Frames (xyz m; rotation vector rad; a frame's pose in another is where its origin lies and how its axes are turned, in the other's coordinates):
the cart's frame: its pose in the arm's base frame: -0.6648 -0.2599 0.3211 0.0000 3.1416 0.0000
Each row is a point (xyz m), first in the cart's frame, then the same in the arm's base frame.
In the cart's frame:
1: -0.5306 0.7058 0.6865
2: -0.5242 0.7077 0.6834
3: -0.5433 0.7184 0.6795
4: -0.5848 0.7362 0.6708
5: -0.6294 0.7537 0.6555
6: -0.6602 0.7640 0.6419
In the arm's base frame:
1: -0.1342 0.4459 -0.3654
2: -0.1406 0.4478 -0.3623
3: -0.1215 0.4585 -0.3584
4: -0.0800 0.4763 -0.3497
5: -0.0354 0.4938 -0.3344
6: -0.0046 0.5041 -0.3208

